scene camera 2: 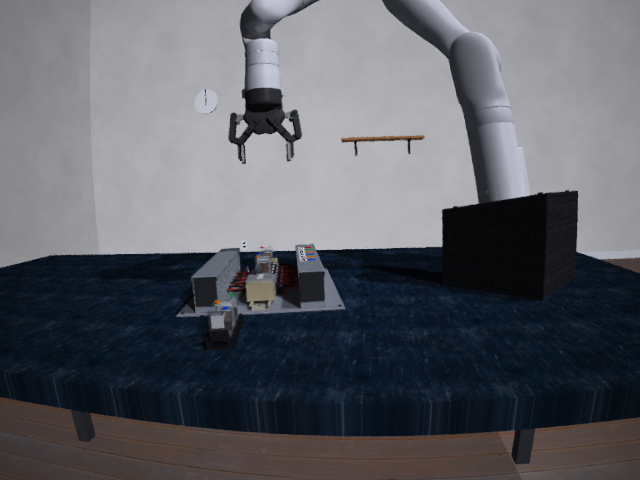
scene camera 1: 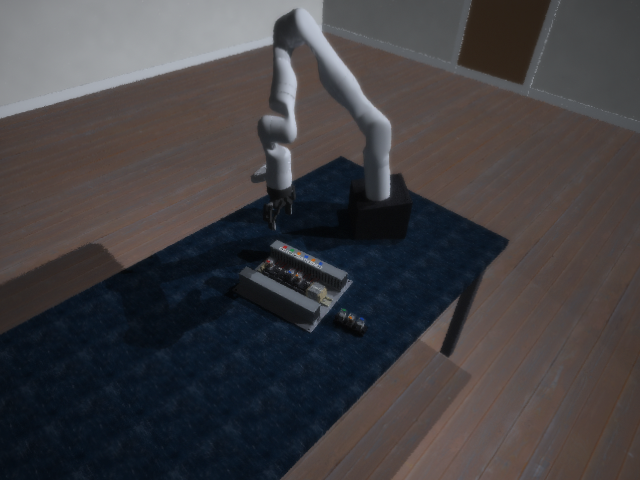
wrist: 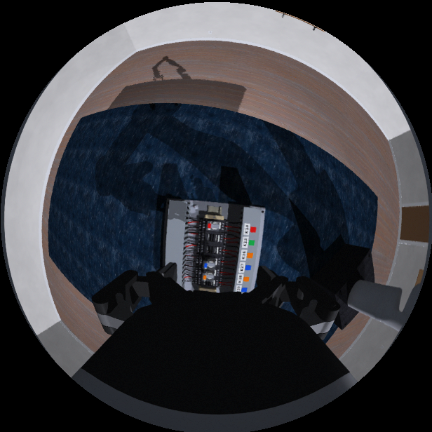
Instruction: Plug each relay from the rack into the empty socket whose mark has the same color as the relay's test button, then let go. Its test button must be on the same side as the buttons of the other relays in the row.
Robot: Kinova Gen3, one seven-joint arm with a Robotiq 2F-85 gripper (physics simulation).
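Where they show: gripper, fingertip midpoint: [scene camera 2: 266,162] [scene camera 1: 280,221]; arm's base, origin of the base link: [scene camera 2: 502,200] [scene camera 1: 377,194].
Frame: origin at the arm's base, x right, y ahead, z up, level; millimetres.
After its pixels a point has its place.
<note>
Three relays stand in a small dark rack [scene camera 2: 221,345] {x -241, y 487, z -154 mm} at the panel's near end: green-button relay [scene camera 1: 343,314] {x -171, y 498, z -111 mm}, orange-button relay [scene camera 1: 351,317] {x -198, y 496, z -108 mm} and blue-button relay [scene camera 1: 360,323] {x -232, y 497, z -111 mm} [scene camera 2: 219,321] {x -238, y 487, z -123 mm}. They do not show in the wrist view. In the socket row, a red-button relay [wrist: 215,226], a blue-button relay [wrist: 210,264] and an orange-button relay [wrist: 208,276] are seated, buttons on the wrist view's left. Empty sockets lie level with the green mark [wrist: 251,242] and upper orange mark [wrist: 250,255]; the socket by the last blue mark [wrist: 244,290] is unclear. My gripper [scene camera 1: 282,220] {x 115, y 449, z 90 mm} [scene camera 2: 266,160] {x 115, y 449, z 90 mm} is open and empty, high above the panel.
Grey wire ducts [scene camera 1: 279,297] {x 32, y 564, z -108 mm} [wrist: 175,245] flank the socket row on the grey mounting plate [scene camera 2: 330,303] {x -73, y 340, z -154 mm}. A beige block [scene camera 1: 316,292] {x -50, y 473, z -111 mm} [scene camera 2: 260,290] {x -66, y 454, z -129 mm} ends the row on the rack side. The arm's black pedestal [scene camera 1: 381,214] {x -56, y 63, z -34 mm} [scene camera 2: 496,248] {x -72, y 49, z -78 mm} stands on the blue-topped table [scene camera 1: 155,403] {x 88, y 1027, z -157 mm}.
</note>
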